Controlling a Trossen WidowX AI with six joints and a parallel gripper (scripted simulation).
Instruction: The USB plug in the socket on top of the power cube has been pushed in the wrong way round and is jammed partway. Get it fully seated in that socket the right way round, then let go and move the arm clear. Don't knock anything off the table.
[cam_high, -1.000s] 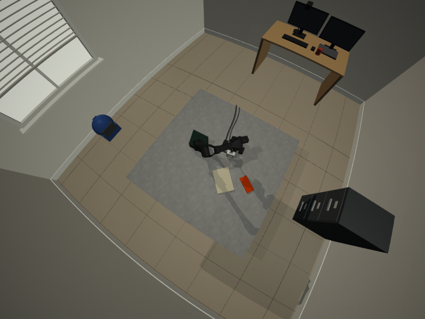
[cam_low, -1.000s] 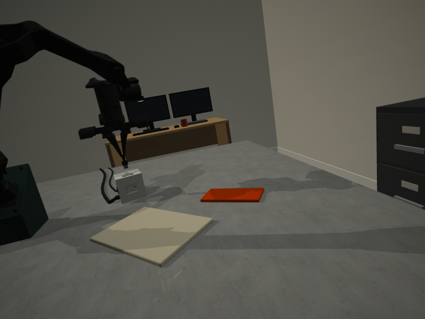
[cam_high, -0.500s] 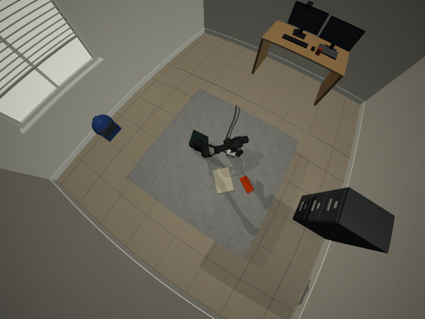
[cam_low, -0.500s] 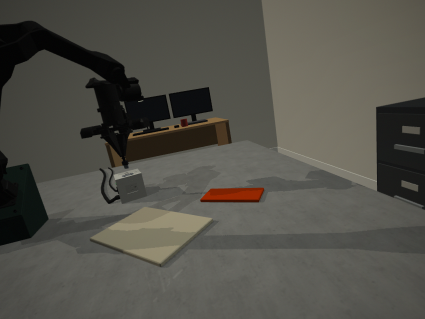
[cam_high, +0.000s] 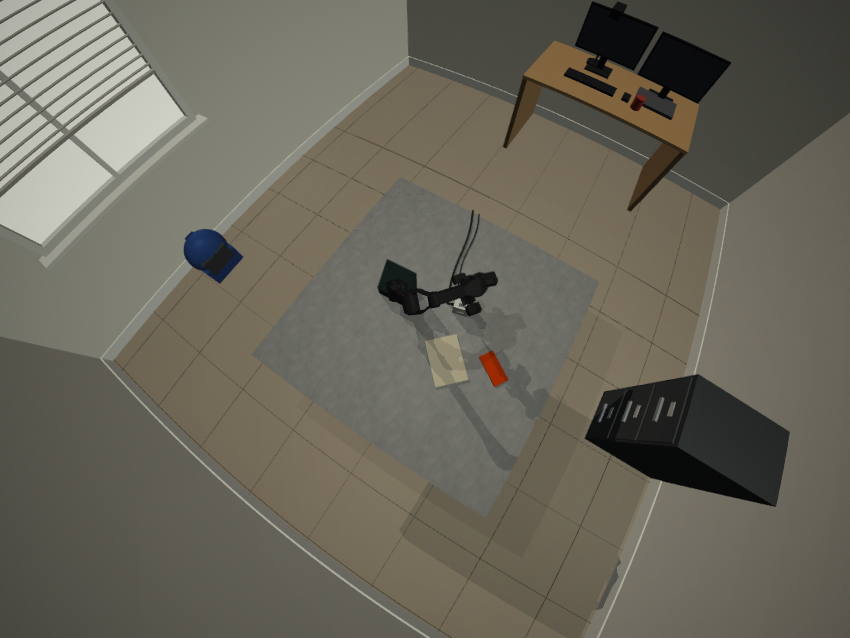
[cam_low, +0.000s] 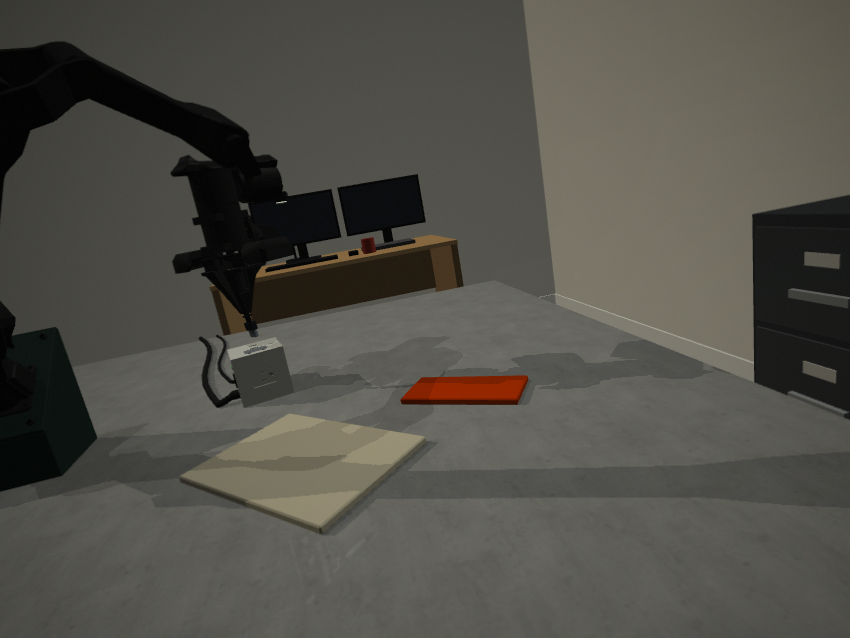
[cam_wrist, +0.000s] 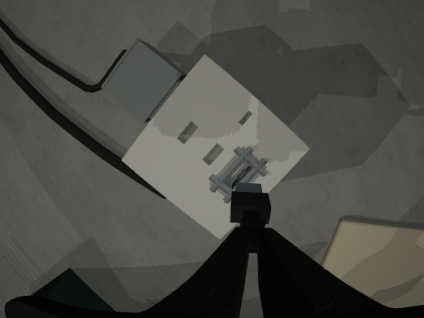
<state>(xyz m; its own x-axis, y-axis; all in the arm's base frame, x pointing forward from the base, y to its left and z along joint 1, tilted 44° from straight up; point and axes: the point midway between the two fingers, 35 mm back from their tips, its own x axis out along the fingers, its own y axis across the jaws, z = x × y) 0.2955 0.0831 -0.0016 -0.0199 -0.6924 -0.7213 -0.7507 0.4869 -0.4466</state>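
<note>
My gripper tip is 20 mm above the USB plug. The rest, counted from my gripper tip: red flat slab (260 mm ahead, 180 mm to the right, 130 mm below); socket (70 mm below, 10 mm to the left); beige flat board (250 mm to the right, 130 mm below, 50 mm ahead).
</note>
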